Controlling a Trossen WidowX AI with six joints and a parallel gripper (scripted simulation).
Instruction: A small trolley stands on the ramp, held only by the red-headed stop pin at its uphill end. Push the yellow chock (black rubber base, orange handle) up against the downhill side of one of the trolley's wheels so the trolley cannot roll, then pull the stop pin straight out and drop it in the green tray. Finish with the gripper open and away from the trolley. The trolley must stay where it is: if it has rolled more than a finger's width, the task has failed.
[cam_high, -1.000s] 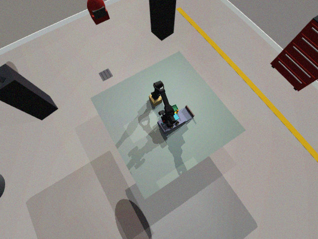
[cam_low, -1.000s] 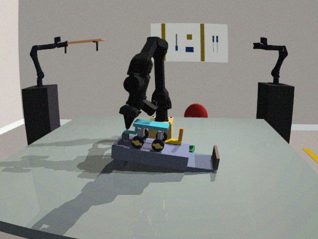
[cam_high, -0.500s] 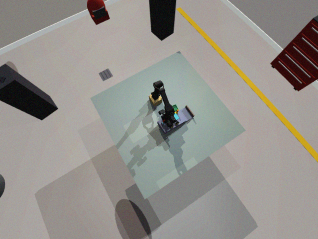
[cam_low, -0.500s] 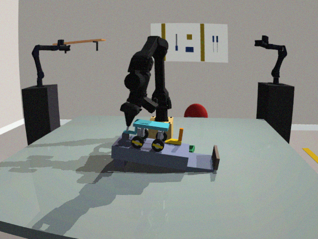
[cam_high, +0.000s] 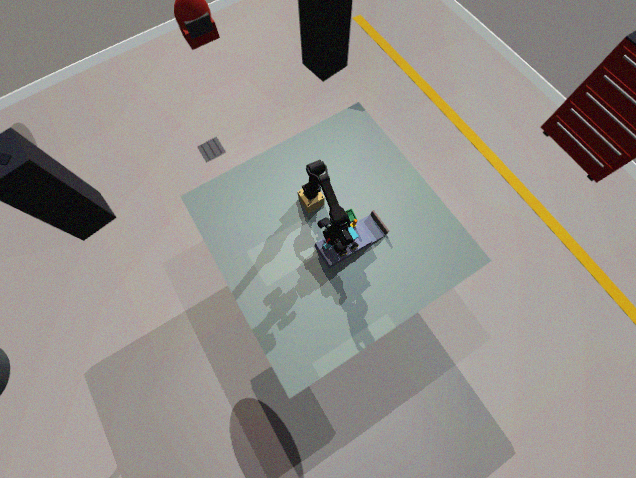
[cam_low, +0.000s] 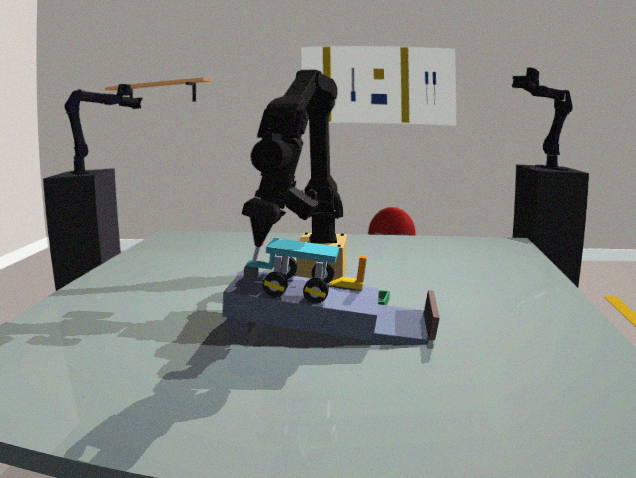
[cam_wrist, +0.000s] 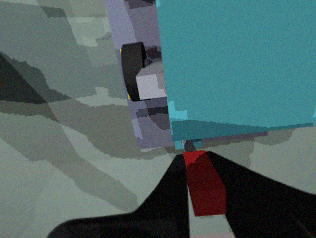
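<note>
Now: gripper tip 1 cm past the yellow chock, 18 cm to the right of it and 7 cm above it. Also, from my gripper tip: red-headed stop pin right at my gripper tip; then purple ramp 3 cm ahead, 9 cm to the left, 10 cm below; then trolley 3 cm ahead, 8 cm to the left, 4 cm below.
</note>
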